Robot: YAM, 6 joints.
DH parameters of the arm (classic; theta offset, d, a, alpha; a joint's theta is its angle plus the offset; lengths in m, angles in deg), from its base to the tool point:
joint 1: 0 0.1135 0.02 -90
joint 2: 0 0 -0.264 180
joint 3: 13.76 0 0.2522 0
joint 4: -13.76 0 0.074 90
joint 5: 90 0 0 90
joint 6: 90 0.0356 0 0
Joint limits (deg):
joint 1: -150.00..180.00
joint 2: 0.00..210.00
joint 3: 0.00..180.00
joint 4: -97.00..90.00
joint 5: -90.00..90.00
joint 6: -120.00..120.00
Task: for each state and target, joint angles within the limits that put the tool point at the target. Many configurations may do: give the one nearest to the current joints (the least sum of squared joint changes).
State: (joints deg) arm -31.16 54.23 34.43 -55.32 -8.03 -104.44
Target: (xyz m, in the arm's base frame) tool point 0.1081 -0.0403 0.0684
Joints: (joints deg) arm -23.17 83.50 16.70 -37.27 -8.87 -104.44
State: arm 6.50 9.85 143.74 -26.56 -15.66 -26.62
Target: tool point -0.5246 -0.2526 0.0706
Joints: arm 28.60 0.00 180.00 -10.46 -55.61 -26.62
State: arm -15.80 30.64 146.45 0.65 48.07 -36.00
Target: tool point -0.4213 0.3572 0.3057
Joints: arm -43.17 8.37 152.16 -0.40 51.05 -36.00
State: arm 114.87 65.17 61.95 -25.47 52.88 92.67
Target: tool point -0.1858 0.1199 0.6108
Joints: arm 153.24 77.89 112.17 -3.47 41.06 92.67
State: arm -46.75 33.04 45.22 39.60 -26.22 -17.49
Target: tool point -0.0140 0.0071 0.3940
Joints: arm -34.20 2.56 30.00 42.04 3.21 -17.49
